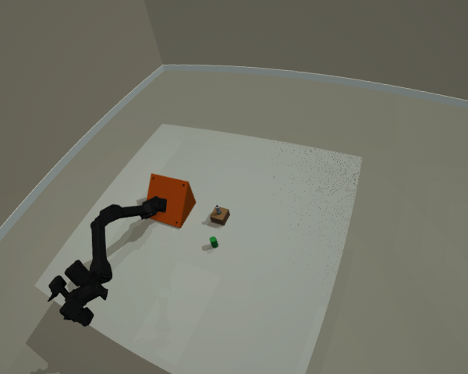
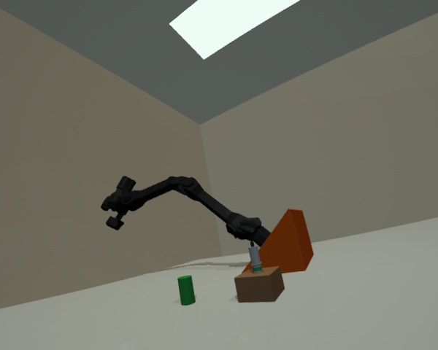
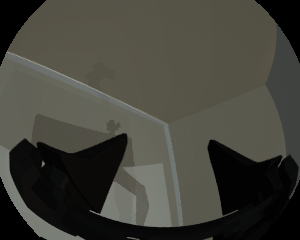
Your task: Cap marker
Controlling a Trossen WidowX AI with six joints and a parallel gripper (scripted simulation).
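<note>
My gripper tip is now 560 mm to the right of the green cap, 330 mm short of it and 260 mm above it. From my gripper tip the other things lie so: brown holder block: 700 mm to the left, 310 mm ahead, 260 mm below.
</note>
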